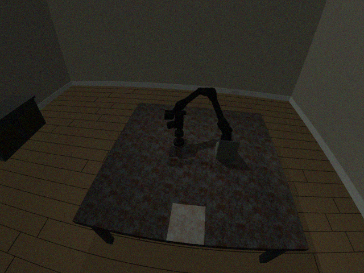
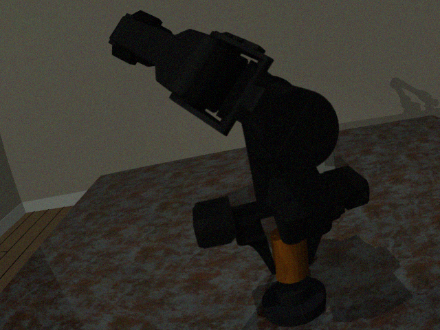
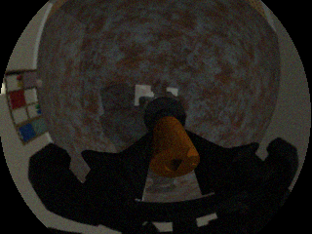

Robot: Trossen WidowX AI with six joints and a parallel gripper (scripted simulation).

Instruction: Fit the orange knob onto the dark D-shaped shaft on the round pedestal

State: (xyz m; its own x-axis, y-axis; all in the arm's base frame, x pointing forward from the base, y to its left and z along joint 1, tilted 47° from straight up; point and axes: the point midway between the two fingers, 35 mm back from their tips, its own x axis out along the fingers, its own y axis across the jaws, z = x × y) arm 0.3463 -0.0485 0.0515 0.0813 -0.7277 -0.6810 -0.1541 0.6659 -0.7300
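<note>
Right now the orange knob is 20 mm above my gripper tip. Also, from my gripper tip: dark round pedestal: 40 mm below.
</note>
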